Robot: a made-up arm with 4 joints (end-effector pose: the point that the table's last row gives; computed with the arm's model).
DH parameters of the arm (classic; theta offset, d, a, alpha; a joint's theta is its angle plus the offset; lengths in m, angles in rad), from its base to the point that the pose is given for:
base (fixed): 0 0.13 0 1.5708
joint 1: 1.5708 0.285 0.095 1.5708
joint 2: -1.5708 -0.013 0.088 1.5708
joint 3: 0 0.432 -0.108 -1.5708
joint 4: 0 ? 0.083 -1.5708
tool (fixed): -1.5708 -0.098 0 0
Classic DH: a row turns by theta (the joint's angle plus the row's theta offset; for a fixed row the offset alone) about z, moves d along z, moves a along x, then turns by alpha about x.
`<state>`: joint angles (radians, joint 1 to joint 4).
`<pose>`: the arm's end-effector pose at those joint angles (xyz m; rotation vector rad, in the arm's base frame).
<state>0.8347 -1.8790 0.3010 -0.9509</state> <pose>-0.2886 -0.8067 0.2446 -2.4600 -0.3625 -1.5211</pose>
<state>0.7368 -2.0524 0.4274 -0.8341</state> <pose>-0.3255 -0.7798 0.3152 -2.5290 -0.4747 -1.5365</pose>
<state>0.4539 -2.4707 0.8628 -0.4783</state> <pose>-0.3105 -0.6938 0.5147 -2.5969 -1.1317 -1.3296</pose>
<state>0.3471 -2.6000 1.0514 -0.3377</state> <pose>-0.2641 -0.6609 0.5800 -2.5335 -1.4453 -1.1218</pose>
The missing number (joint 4, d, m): -0.057
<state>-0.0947 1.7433 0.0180 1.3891</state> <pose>-0.0461 0.0617 0.3847 3.1276 0.0057 -0.1760</pose>
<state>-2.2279 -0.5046 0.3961 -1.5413</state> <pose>-0.1659 -0.6034 0.4400 -1.5117 1.4501 1.9547</pose>
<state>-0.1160 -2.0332 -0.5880 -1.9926</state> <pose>0.1167 -0.6428 0.5447 2.1332 0.0450 -0.8549</pose>
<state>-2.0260 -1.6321 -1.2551 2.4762</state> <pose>0.0695 -0.5880 0.0108 0.1705 -2.7456 1.2964</pose>
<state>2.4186 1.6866 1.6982 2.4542</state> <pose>-0.1041 -0.0018 -0.1616 -2.1916 -0.5033 -0.7583</pose>
